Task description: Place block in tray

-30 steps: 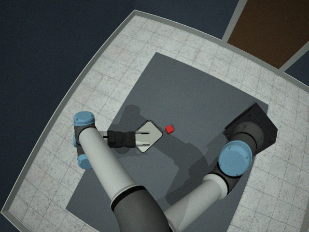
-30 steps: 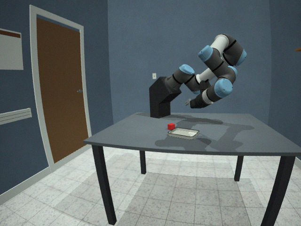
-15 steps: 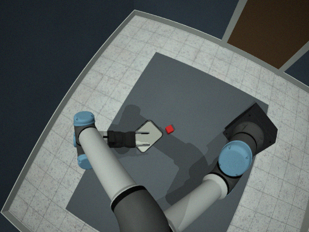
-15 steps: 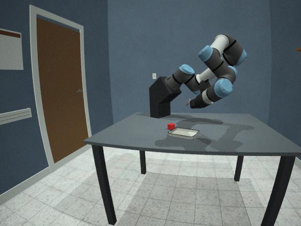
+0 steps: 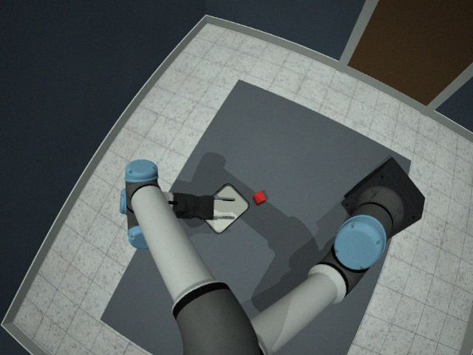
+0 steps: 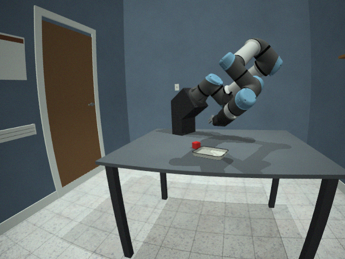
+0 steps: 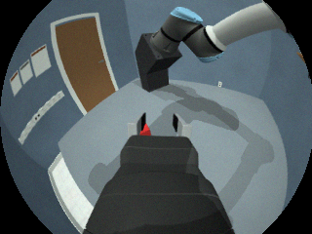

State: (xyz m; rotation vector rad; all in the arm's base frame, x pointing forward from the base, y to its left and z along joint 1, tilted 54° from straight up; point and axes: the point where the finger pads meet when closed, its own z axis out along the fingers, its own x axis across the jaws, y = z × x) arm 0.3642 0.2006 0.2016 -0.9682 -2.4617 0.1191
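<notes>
Now: hand 3 cm past the red block, 13 cm to the left of it and 16 cm above it. From my hand the other things lie so: white tray 4 cm ahead, 1 cm to the right, 16 cm below.
</notes>
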